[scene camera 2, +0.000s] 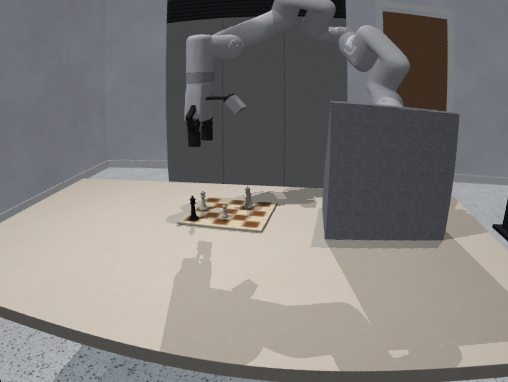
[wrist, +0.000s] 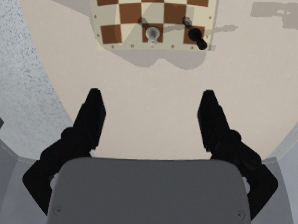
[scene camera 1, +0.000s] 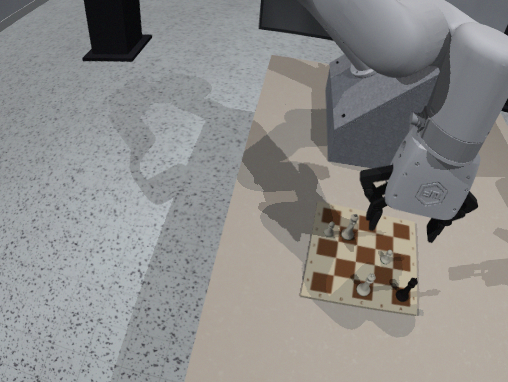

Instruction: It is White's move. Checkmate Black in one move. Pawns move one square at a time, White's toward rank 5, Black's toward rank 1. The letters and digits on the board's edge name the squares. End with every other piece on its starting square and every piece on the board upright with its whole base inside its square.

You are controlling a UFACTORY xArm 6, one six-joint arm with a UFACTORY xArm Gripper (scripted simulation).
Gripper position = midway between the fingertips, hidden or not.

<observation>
In view: my gripper (scene camera 1: 401, 228).
My gripper also shows in the wrist view (wrist: 151, 100).
</observation>
